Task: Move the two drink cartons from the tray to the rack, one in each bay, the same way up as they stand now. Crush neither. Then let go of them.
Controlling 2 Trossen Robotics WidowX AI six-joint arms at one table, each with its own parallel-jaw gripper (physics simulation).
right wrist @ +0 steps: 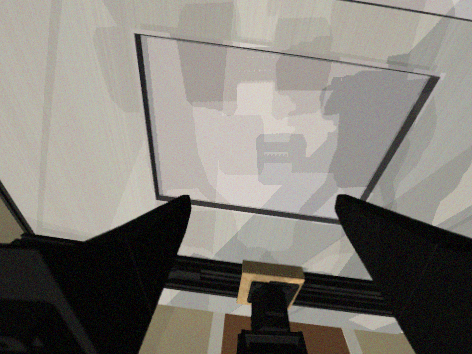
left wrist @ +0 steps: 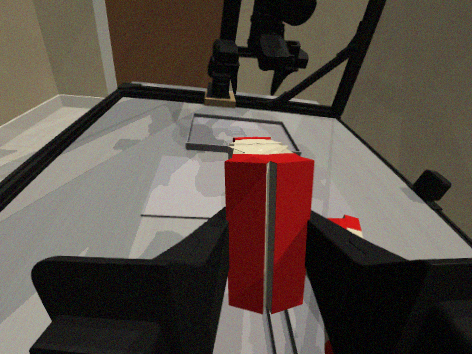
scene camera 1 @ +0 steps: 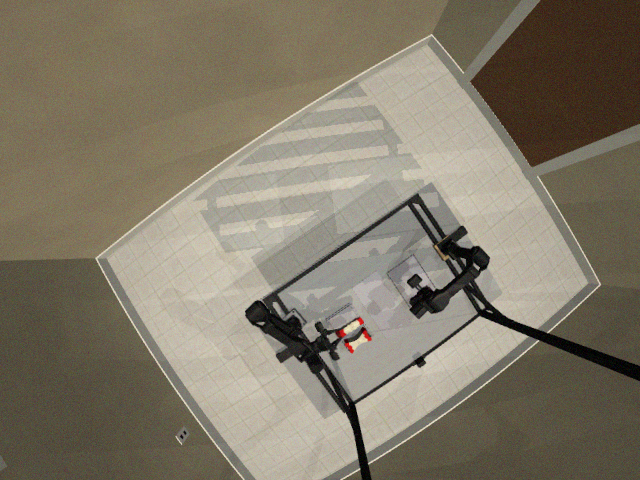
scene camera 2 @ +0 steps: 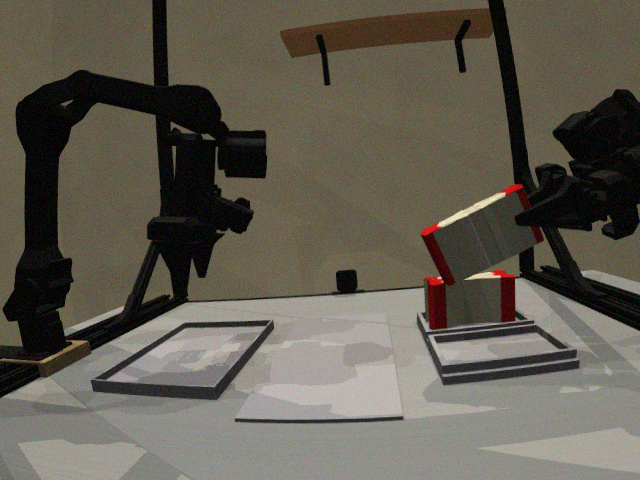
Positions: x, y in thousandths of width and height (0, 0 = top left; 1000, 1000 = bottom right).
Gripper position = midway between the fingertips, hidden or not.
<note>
The right gripper (scene camera 2: 302, 591) is open, with nothing in its grasp. Further things: the left gripper (scene camera 2: 799, 455), a grey tray (scene camera 2: 307, 751) and a grey mat (left wrist: 389, 530).
The left gripper is seen too in the left wrist view (left wrist: 560, 606). The right gripper also shows in the right wrist view (right wrist: 556, 569) and in the left wrist view (left wrist: 537, 267). The grey tray shows as well in the right wrist view (right wrist: 535, 366) and in the left wrist view (left wrist: 440, 374).
</note>
